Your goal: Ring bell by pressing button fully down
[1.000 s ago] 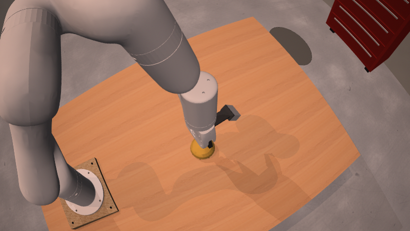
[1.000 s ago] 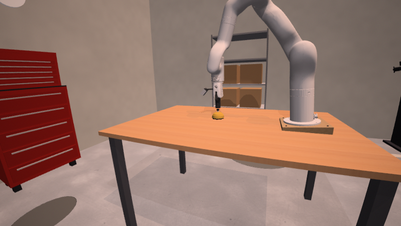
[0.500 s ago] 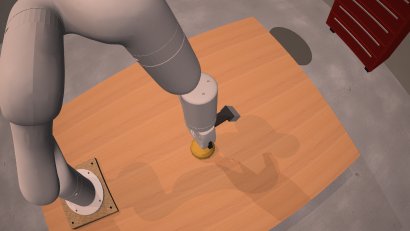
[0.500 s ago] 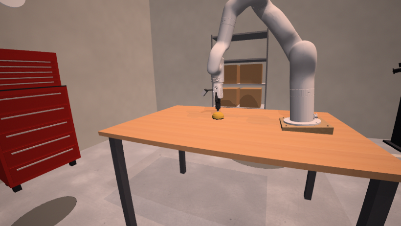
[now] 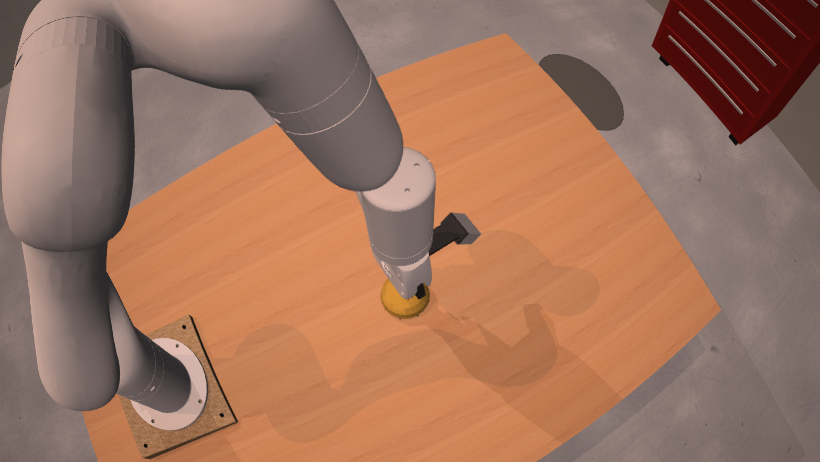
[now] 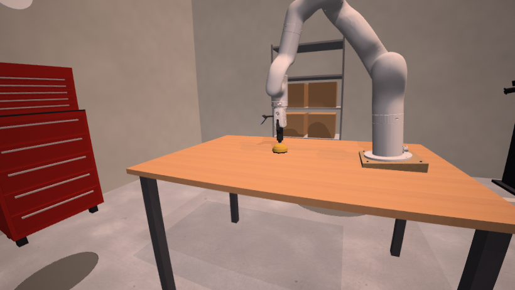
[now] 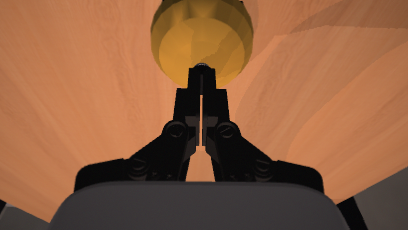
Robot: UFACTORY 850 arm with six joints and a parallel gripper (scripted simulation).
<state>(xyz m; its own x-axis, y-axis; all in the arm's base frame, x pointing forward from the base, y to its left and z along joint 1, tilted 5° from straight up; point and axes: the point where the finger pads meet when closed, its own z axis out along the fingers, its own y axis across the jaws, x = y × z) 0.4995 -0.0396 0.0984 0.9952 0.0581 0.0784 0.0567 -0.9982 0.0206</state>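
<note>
My gripper is now 30 mm above the button. Round my hand: yellow bell (40 mm below).
</note>
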